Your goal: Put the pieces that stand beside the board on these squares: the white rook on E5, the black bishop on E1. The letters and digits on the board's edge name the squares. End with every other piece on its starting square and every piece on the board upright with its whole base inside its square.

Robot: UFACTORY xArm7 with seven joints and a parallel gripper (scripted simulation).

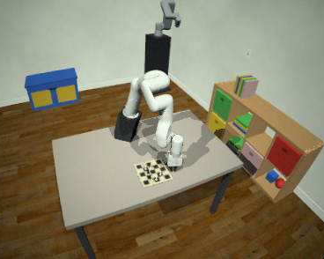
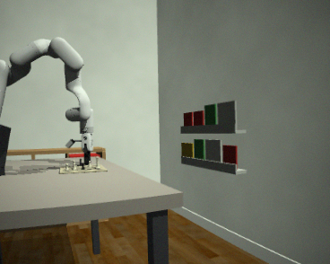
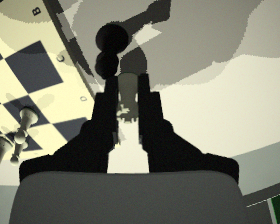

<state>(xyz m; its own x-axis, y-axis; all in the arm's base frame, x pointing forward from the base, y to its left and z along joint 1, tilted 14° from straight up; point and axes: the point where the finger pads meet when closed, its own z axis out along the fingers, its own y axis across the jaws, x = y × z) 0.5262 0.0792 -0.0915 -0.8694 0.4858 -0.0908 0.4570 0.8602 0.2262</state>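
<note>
My gripper is now 4 cm past the black bishop, 1 cm to the right of it and 1 cm above it. From my hand the other things lie so: white rook (1 cm below); then chessboard (7 cm behind, 13 cm to the right, 3 cm below); then black pawn (7 cm behind, 16 cm to the right, 1 cm below).
</note>
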